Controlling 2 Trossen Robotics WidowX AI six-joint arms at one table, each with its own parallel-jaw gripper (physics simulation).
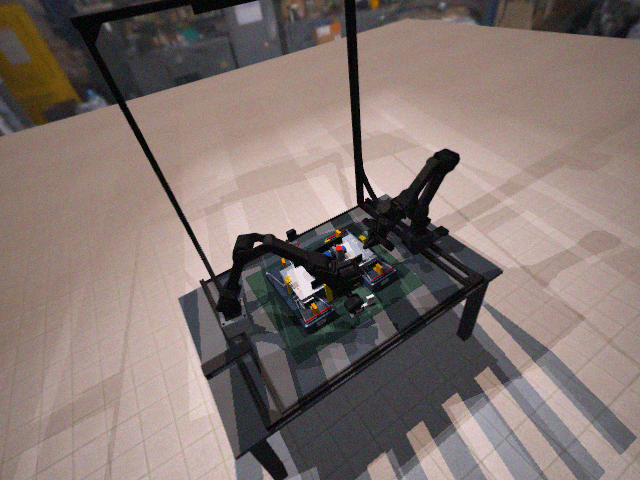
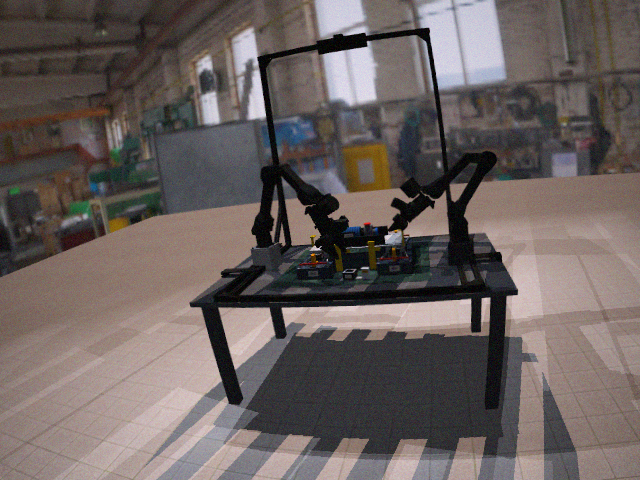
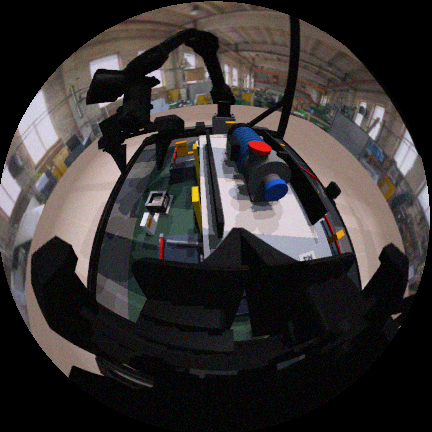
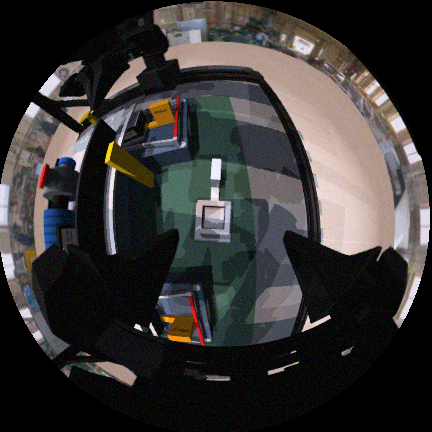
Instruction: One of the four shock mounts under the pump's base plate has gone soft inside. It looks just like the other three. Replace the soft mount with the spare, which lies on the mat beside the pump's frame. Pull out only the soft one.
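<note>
The spare mount (image 4: 213, 235) (image 2: 349, 274) (image 3: 158, 201), a grey square block with a recess, lies on the mat with its white tab (image 4: 215, 172) (image 1: 369, 299). My right gripper (image 4: 233, 235) (image 2: 331, 251) is open above the spare, which shows between and beyond its fingertips. My left gripper (image 3: 236, 232) (image 2: 393, 227) is shut and empty over the end of the white base plate (image 3: 250, 225). The pump (image 3: 248, 142) (image 4: 59, 222) lies on that plate. Orange tabs (image 4: 161, 112) (image 4: 181, 328) stand in the corner trays; the installed mounts are mostly hidden under the plate.
Yellow posts (image 4: 132, 167) (image 2: 371, 254) rise beside the plate, close to the right gripper. Dark trays (image 4: 170, 150) (image 1: 379, 281) with red bars flank the spare's spot. Black rails (image 1: 361, 374) run along the table edge. The green mat (image 4: 220, 130) lies under everything.
</note>
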